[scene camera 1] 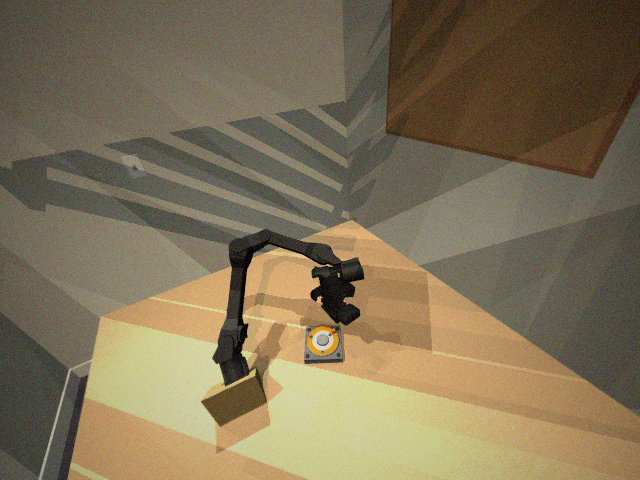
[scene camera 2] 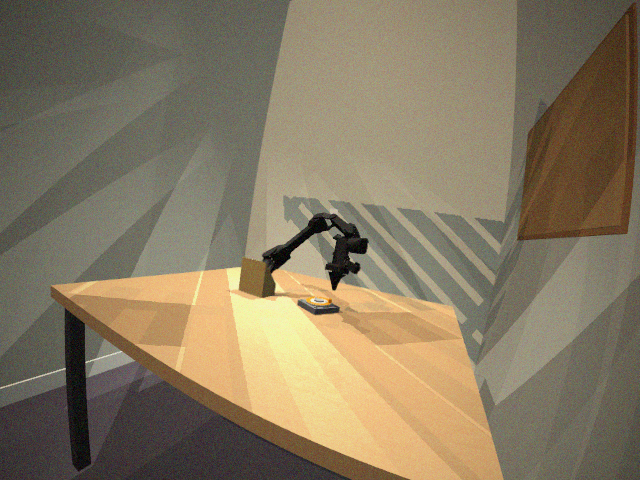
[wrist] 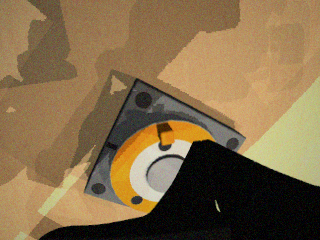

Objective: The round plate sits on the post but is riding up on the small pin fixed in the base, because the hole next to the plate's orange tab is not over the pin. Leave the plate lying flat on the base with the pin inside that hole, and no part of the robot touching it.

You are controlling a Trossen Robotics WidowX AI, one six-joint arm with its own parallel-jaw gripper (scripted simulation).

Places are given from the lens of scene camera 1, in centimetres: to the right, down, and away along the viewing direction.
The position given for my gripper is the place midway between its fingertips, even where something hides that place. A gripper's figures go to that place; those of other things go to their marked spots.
my gripper [scene camera 1: 337, 322]: 6, 27, 85
square grey base [scene camera 1: 336, 357]: 5, 38, 82
